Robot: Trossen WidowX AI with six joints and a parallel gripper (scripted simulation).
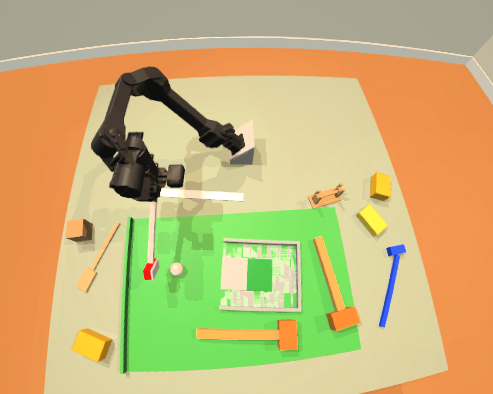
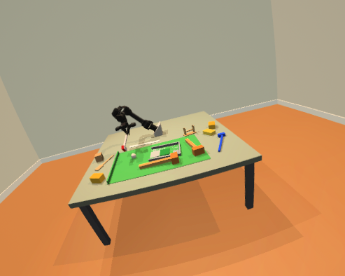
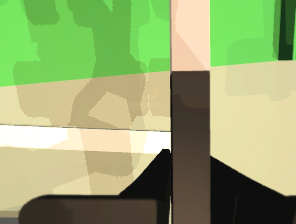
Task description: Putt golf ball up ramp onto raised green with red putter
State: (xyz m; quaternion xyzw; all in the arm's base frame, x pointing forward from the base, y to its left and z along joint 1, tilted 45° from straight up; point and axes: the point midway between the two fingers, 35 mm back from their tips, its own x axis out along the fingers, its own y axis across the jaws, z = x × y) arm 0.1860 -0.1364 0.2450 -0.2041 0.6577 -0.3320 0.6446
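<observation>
My gripper tip is now 20 mm past the white strip, 120 mm to the right of it and 130 mm above it. Also, from my gripper tip: white golf ball 230 mm ahead, 10 mm to the left, 110 mm below; wooden paddle 170 mm ahead, 260 mm to the right, 130 mm below; tan block 60 mm ahead, 320 mm to the right, 110 mm below.
</observation>
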